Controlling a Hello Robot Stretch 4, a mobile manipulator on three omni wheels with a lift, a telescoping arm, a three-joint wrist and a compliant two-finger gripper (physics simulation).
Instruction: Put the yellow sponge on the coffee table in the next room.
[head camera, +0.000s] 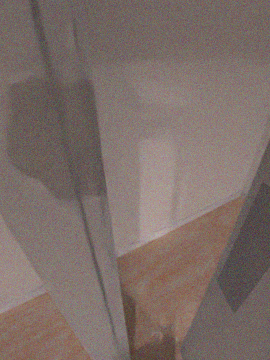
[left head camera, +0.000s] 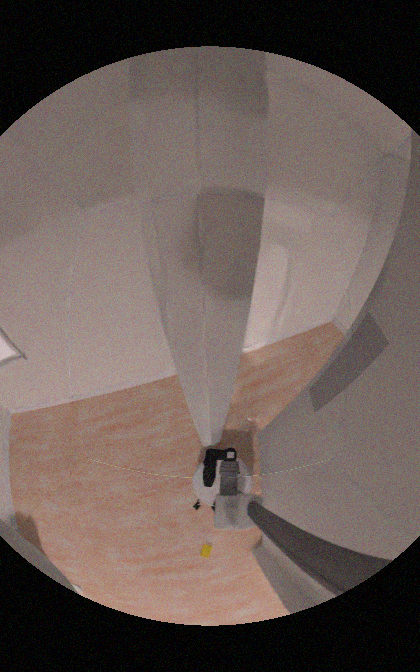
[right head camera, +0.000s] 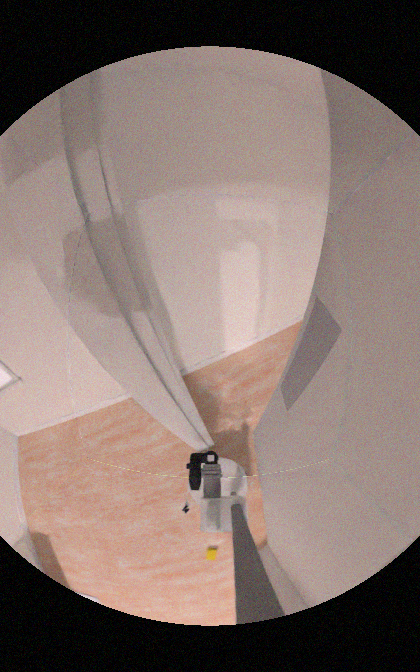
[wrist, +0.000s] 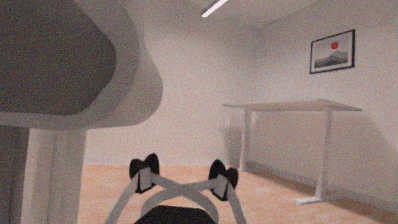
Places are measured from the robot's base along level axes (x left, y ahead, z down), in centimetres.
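Pixels of known places: gripper, fingertip midpoint: (wrist: 184, 169).
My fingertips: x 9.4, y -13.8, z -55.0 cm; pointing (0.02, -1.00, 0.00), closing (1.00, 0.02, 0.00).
Behind a point stands the place of what it marks.
The yellow sponge (left head camera: 206, 550) (right head camera: 212, 553) is a small block on the wooden floor. In both side head views it shows low in the picture, below the wrist, apart from the gripper. My gripper (wrist: 184, 169) {x 9.4, y -13.8, z -55.0 cm} (left head camera: 205, 506) is open, its two black-padded fingertips standing well apart with nothing between them. In the right head view a small dark fingertip shows beside the wrist. The sponge does not show in the wrist view. The coffee table does not show in any view.
A tall white table (wrist: 295, 106) {x 127.7, y -211.8, z -89.8 cm} stands by the wall in the wrist view, below a framed picture (wrist: 332, 52) {x 176.8, y -222.2, z -162.2 cm}. A large pale wall surface with a grey rectangular patch (head camera: 245, 257) {x -29.1, y 33.6, z -111.5 cm} (left head camera: 348, 367) (right head camera: 310, 356) stands close on the right of the head views.
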